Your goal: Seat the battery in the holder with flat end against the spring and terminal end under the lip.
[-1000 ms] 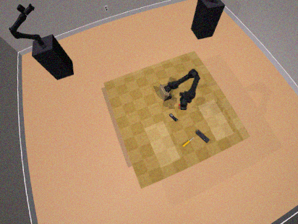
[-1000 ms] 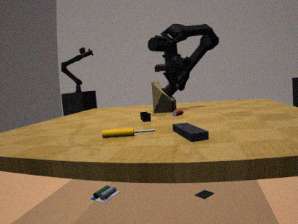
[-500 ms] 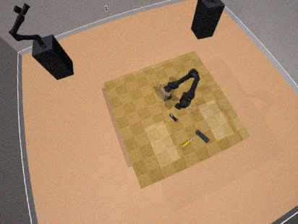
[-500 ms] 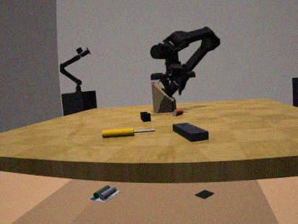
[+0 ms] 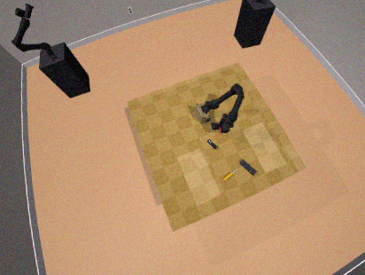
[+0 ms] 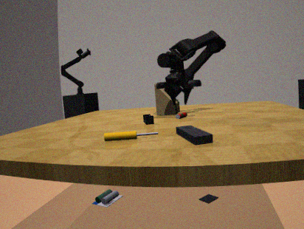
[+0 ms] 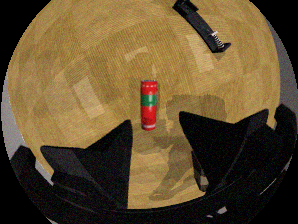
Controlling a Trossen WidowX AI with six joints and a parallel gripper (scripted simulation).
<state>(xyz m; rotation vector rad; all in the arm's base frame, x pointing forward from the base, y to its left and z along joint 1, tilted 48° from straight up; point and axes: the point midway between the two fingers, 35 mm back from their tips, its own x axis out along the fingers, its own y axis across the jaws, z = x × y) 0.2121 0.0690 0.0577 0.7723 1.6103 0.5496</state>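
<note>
Right now my gripper tip is 50 mm above the battery. Also, from my gripper tip: dark flat tile 360 mm ahead, 140 mm to the left, 260 mm below; yellow-handled screwdriver 400 mm ahead, 60 mm to the right, 50 mm below; black block 400 mm ahead, 110 mm to the left, 40 mm below.
</note>
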